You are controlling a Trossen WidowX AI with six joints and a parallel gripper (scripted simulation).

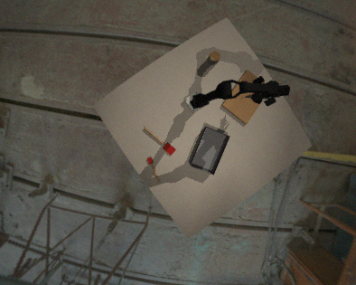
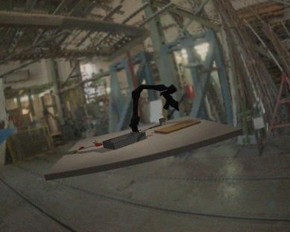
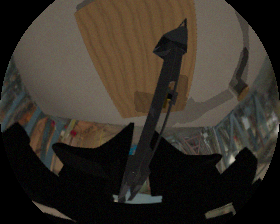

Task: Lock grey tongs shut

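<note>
Now: the wooden board 10 mm behind my gripper tip, 40 mm to the right of it and 140 mm below it. Round my gripper tip: roasting tin: 190 mm ahead, 500 mm to the right, 120 mm below.
</note>
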